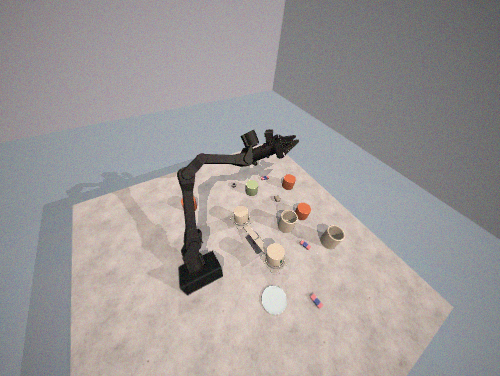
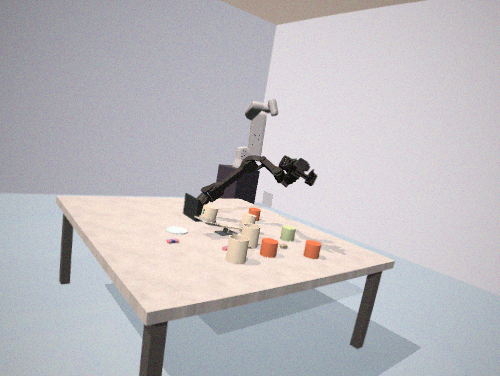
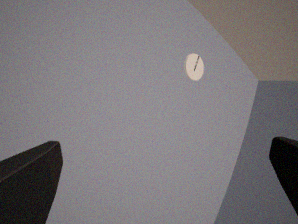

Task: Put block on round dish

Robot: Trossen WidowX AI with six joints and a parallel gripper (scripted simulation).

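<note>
My gripper tip is 28 cm past the beige cup, 1 cm to the right of it and 34 cm above it. From my gripper tip the other things lie so: green cup: 13 cm behind, 13 cm to the left, 37 cm below; then green block: 28 cm behind, 1 cm to the right, 36 cm below; then balance: 29 cm behind, 14 cm to the right, 36 cm below.
</note>
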